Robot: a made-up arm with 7 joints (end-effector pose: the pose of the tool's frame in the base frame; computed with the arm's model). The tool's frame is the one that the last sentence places. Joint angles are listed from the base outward.
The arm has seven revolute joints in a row. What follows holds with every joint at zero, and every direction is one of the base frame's. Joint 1 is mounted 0.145 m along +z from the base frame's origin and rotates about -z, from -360 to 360 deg. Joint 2 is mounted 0.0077 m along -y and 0.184 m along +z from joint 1 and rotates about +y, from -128.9 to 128.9 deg. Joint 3 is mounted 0.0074 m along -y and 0.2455 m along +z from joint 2 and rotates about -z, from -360 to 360 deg. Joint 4 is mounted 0.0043 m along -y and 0.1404 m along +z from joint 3 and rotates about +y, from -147.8 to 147.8 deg. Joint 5 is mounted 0.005 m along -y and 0.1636 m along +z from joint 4 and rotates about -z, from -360 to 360 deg. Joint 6 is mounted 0.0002 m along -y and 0.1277 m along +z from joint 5 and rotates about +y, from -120.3 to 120.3 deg. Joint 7 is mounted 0.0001 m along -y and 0.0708 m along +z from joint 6 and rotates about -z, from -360 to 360 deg. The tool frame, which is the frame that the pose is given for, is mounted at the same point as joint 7; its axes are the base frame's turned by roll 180, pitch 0 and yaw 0 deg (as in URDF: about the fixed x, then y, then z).
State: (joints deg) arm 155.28 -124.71 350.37 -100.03 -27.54 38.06 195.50
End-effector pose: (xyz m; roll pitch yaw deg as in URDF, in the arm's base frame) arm 0.0666 0.1000 -0.1620 9.68 -9.17 -166.19
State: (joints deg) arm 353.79 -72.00 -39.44 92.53 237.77 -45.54 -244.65
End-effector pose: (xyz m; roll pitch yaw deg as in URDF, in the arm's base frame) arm -0.2517 0.1340 0.7158 179.59 42.33 2.83
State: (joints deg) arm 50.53 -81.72 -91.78 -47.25 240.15 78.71 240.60
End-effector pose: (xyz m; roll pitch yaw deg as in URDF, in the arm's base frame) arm -0.5649 0.2708 0.3679 -3.38 -30.61 -122.31
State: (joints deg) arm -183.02 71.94 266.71 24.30 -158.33 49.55 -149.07
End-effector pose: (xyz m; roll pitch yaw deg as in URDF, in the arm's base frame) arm -0.6686 -0.1127 0.5657 -126.19 28.35 -133.53
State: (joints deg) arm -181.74 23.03 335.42 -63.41 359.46 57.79 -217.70
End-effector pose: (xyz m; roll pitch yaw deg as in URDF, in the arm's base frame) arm -0.0133 0.1342 0.9627 163.35 -6.46 64.84
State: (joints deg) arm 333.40 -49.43 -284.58 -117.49 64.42 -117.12 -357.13
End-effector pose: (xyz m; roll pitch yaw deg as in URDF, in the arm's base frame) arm -0.2621 0.1002 0.4797 -129.55 14.46 77.66
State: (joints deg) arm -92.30 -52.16 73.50 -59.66 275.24 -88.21 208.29
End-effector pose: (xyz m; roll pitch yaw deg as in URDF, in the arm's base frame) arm -0.1875 -0.5172 0.5355 -28.31 23.28 59.77
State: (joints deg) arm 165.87 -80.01 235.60 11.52 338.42 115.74 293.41
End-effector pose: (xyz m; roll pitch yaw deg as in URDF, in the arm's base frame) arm 0.6301 0.0885 0.3656 32.69 21.97 115.90
